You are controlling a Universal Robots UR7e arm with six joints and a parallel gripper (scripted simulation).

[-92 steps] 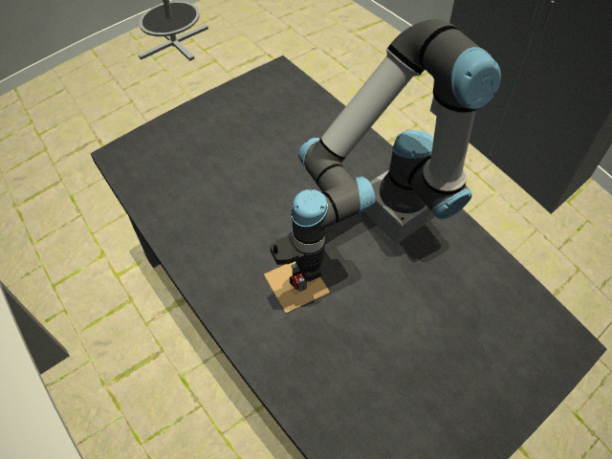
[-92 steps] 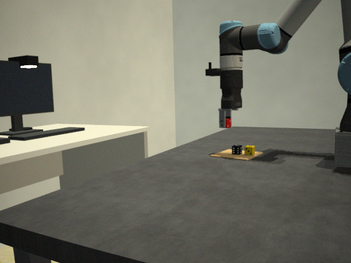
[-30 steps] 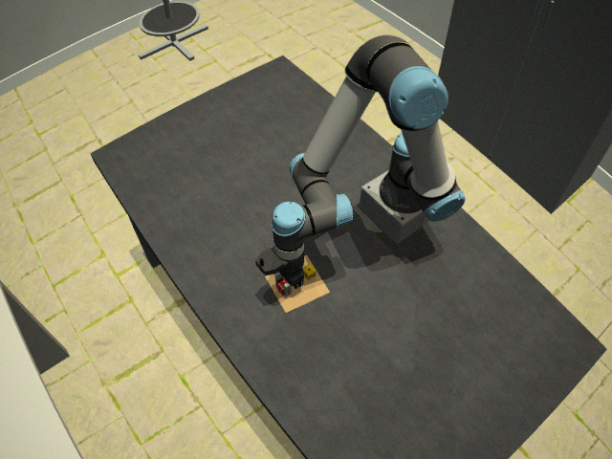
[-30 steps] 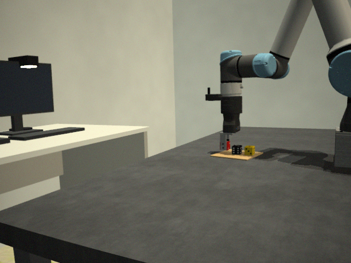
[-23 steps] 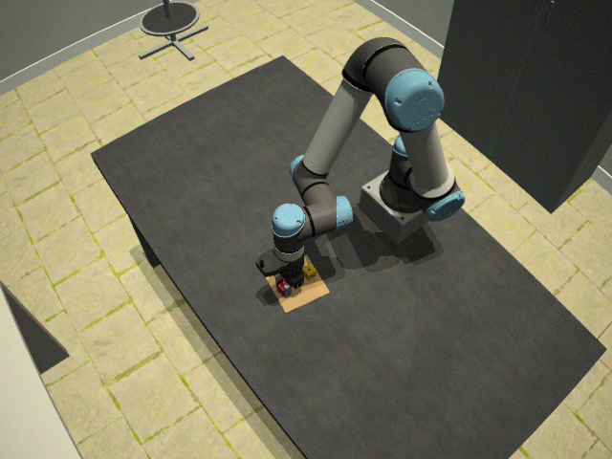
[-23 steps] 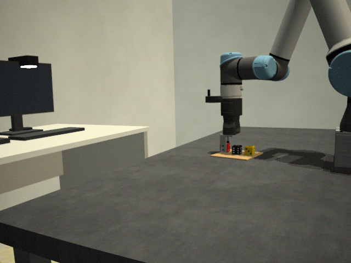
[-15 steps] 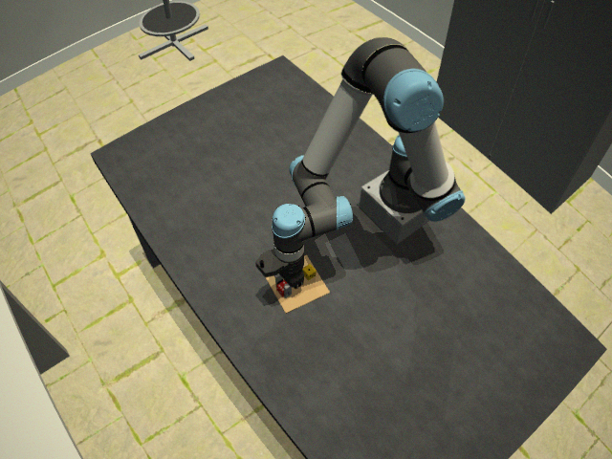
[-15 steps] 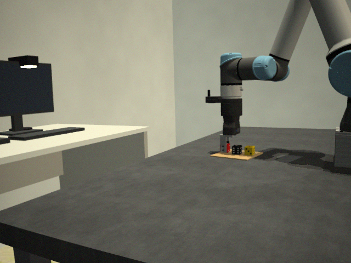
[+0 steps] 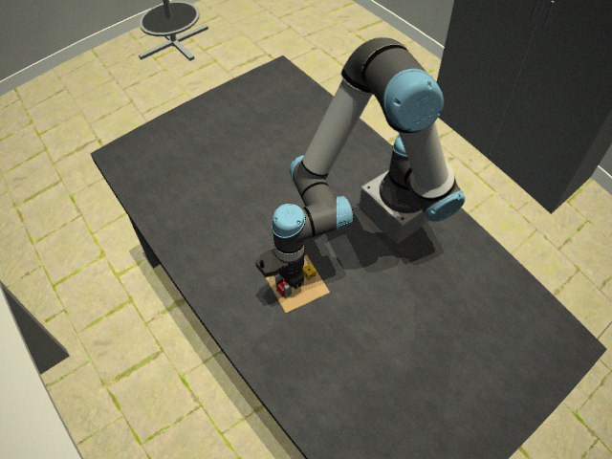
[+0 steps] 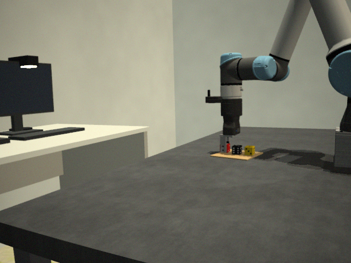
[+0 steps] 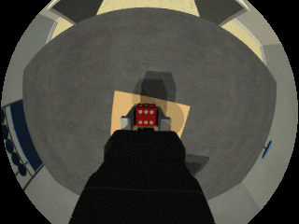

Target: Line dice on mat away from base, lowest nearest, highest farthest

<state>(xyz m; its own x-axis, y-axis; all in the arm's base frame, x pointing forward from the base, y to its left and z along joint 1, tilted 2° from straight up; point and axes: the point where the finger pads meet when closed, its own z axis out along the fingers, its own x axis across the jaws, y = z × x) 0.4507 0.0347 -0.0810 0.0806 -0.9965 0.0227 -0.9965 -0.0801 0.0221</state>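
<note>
Now: the red die right at my hand. The rest, counted from my hand: tan mat 4 cm behind, 3 cm below; then black die 4 cm behind, 1 cm below; then yellow die 9 cm behind, 1 cm to the right, 1 cm below.
</note>
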